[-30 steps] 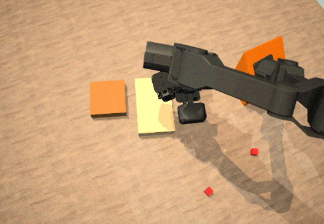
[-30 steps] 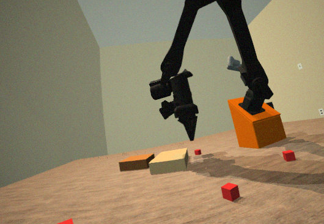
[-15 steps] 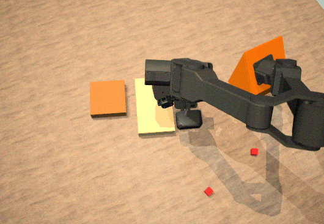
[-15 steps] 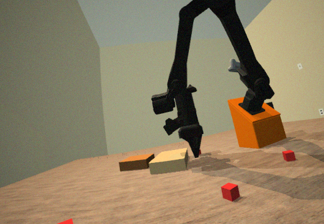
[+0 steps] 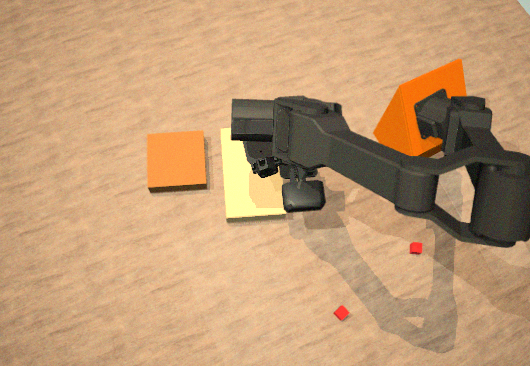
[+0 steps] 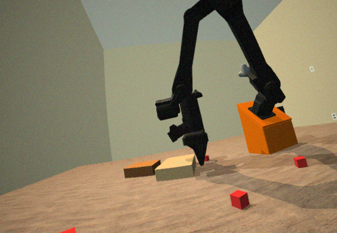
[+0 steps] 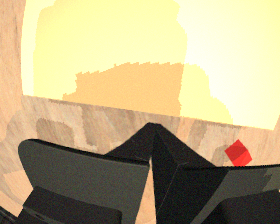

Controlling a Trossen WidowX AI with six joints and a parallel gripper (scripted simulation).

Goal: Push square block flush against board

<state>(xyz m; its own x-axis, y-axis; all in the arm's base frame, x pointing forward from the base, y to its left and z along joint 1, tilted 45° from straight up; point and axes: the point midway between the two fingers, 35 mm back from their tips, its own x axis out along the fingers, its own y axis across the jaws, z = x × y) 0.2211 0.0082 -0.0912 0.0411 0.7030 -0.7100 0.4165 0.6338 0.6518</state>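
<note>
Right now my gripper tip is 60 mm short of the board, 30 mm to the left of it and 10 mm below it. The rest, counted from my gripper tip: square block: 160 mm ahead, 110 mm to the right, 10 mm above.
</note>
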